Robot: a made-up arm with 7 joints. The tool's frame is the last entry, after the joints.
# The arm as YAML. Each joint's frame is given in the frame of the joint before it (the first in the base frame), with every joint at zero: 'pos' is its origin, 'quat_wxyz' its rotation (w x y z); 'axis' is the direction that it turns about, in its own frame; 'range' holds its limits. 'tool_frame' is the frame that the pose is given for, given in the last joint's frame.
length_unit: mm
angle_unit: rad
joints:
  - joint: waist
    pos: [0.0, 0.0, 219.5]
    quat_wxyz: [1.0, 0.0, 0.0, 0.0]
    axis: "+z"
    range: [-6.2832, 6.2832]
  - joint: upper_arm
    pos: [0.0, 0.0, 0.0]
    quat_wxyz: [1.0, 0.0, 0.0, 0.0]
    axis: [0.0, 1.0, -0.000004]
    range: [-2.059, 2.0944]
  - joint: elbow
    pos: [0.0, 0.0, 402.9]
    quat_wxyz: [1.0, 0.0, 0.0, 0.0]
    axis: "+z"
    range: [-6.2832, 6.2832]
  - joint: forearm
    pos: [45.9, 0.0, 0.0]
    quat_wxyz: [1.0, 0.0, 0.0, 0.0]
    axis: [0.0, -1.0, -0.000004]
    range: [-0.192, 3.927]
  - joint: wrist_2
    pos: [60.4, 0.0, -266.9]
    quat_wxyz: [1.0, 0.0, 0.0, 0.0]
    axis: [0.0, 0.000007, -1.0]
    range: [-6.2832, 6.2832]
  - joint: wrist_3
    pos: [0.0, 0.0, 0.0]
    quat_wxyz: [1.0, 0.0, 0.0, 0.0]
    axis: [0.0, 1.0, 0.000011]
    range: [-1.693, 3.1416]
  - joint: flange
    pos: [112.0, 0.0, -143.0]
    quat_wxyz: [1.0, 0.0, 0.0, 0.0]
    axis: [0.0, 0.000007, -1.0]
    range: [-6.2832, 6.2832]
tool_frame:
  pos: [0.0, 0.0, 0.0]
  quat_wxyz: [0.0, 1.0, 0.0, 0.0]
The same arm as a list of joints. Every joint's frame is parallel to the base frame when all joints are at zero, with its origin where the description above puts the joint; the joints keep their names.
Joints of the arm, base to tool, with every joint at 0 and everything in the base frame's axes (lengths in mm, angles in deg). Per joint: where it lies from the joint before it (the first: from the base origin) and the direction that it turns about. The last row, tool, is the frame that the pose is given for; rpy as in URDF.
waist: axis +z xyz 0 0 219.5
upper_arm: axis +y xyz 0 0 0
elbow: axis +z xyz 0 0 402.9
forearm: axis -y xyz 45.9 0 0
wrist_2: axis -z xyz 60.4 0 -266.9
wrist_3: axis +y xyz 0 0 0
flange: axis -z xyz 112 0 -143
tool: xyz 0 0 0 rpy 180 0 0
Joint limits (deg, base to tool): -360..360 -117.97..120 -360..360 -11..225 -360..360 -97..180 -360..360

